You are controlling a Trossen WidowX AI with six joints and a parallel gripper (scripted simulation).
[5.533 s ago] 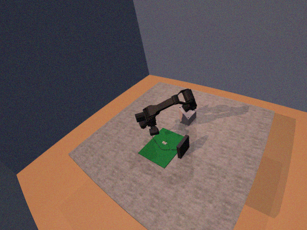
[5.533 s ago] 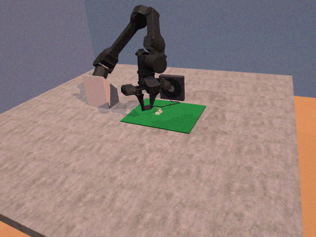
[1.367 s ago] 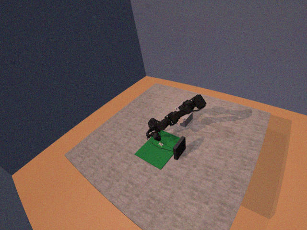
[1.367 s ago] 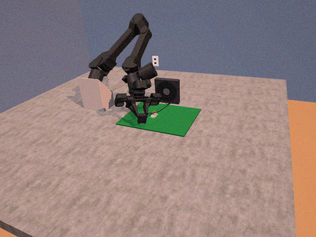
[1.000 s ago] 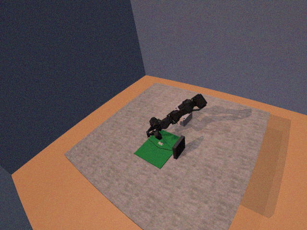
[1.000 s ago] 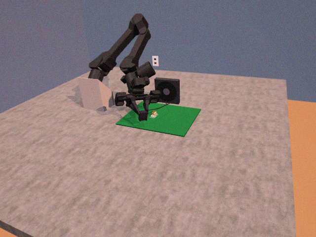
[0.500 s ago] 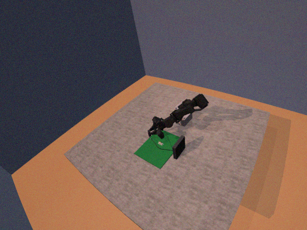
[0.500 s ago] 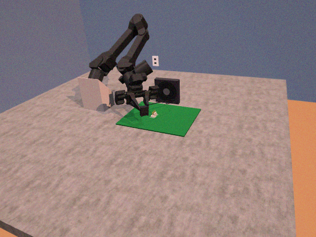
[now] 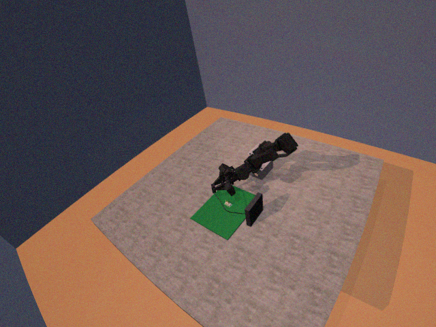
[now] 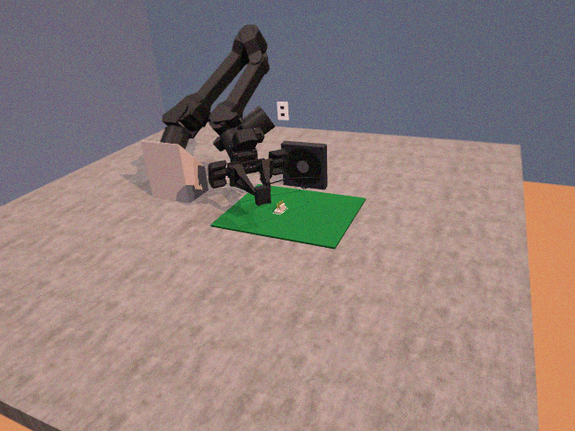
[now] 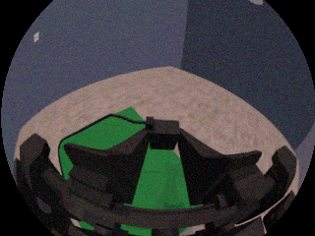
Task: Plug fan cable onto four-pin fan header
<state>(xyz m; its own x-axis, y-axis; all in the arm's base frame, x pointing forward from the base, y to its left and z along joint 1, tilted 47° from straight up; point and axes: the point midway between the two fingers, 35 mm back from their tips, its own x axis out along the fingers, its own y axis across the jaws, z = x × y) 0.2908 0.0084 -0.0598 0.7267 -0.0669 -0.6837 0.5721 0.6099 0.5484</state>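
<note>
Now: the black plug 1 cm below my gripper tip. The rest, counted from my gripper tip: black fan 3 cm behind, 24 cm to the left, 3 cm below; green board 1 cm ahead, 9 cm to the left, 10 cm below.
</note>
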